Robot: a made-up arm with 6 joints.
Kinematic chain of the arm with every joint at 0, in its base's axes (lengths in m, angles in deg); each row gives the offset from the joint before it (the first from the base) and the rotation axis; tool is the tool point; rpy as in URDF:
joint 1: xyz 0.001 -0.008 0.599 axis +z
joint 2: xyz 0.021 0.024 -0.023 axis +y
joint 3: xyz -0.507 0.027 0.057 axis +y
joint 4: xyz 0.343 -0.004 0.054 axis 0.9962 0 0.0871
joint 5: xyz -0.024 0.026 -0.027 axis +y
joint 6: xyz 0.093 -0.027 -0.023 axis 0.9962 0 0.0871
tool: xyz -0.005 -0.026 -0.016 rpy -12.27 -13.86 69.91
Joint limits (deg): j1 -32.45..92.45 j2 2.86..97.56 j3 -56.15..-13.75 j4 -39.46..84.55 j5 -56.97..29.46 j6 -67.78..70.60
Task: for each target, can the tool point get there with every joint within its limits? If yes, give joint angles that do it. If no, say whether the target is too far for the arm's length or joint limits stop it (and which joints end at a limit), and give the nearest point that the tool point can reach.
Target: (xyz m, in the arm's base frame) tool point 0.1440 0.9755 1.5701
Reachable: no: too far | nearest point 0.0619 0.4106 0.9867 | short by 0.816 m
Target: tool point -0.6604 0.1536 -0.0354
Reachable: no: joint limits stop it (at a limit: joint 1, joint 2, joint 3) | nearest point -0.1404 0.2051 0.6762 | short by 0.883 m
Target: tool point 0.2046 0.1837 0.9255
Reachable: yes | joints 32.72 67.80 -44.81 50.37 -28.46 3.65
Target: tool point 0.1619 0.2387 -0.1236
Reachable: no: joint limits stop it (at a limit: joint 2, joint 3) | nearest point 0.1224 0.1781 0.6532 | short by 0.780 m
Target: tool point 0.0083 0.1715 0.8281
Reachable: yes | joints 74.21 58.90 -21.67 -17.65 -45.05 55.87
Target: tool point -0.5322 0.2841 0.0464
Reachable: no: joint limits stop it (at a limit: joint 1, joint 2, joint 3) | nearest point -0.1358 0.2241 0.6733 | short by 0.744 m
